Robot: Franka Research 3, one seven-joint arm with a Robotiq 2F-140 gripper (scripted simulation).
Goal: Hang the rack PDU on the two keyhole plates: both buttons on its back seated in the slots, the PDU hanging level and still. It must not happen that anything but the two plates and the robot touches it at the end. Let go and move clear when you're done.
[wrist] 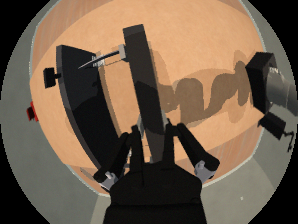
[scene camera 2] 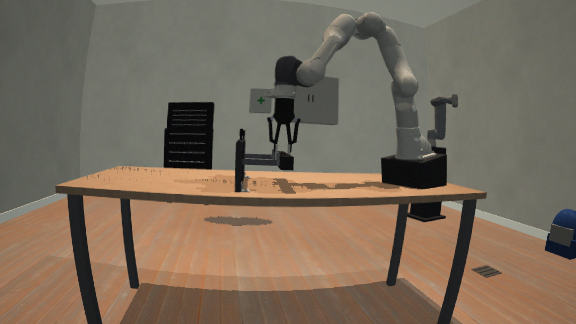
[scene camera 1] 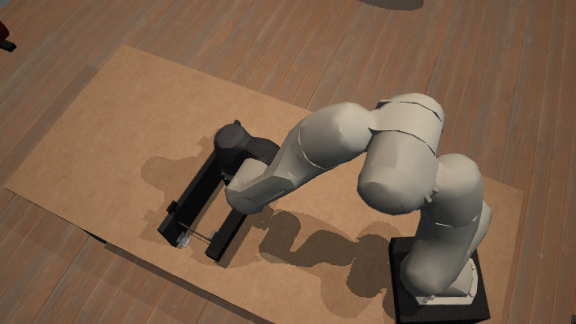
Observation:
I see my gripper [scene camera 2: 282, 161] and a rack PDU [scene camera 1: 219, 244].
The rack PDU shows as well in the wrist view [wrist: 140, 62]. My gripper is seen too in the wrist view [wrist: 152, 117].

